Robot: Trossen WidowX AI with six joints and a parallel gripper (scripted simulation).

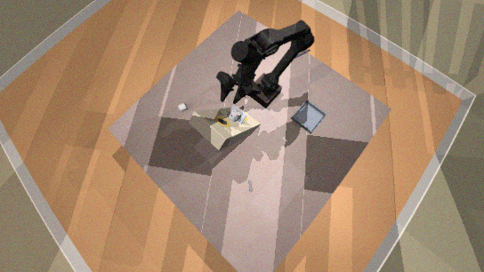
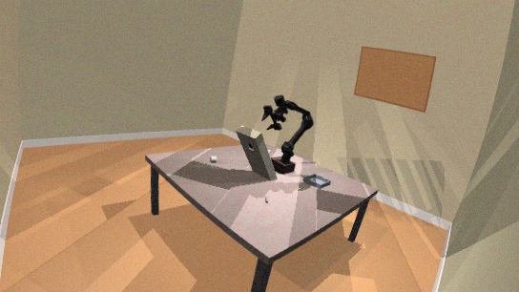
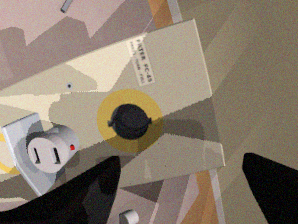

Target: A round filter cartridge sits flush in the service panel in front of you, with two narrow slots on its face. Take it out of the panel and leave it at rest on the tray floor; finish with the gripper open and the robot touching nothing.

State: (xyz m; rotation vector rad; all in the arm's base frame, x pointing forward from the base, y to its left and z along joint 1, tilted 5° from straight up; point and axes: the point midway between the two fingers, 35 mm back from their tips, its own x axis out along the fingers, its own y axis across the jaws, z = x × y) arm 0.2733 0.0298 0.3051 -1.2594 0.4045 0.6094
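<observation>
Now: the grey filter cartridge 2 cm behind my gripper tip and 16 cm below it. Round my gripper tip: beige service panel (2 cm ahead, 1 cm to the left, 19 cm below); then grey-blue tray (40 cm behind, 21 cm to the left, 36 cm below); then small grey piece (13 cm ahead, 31 cm to the left, 36 cm below).
</observation>
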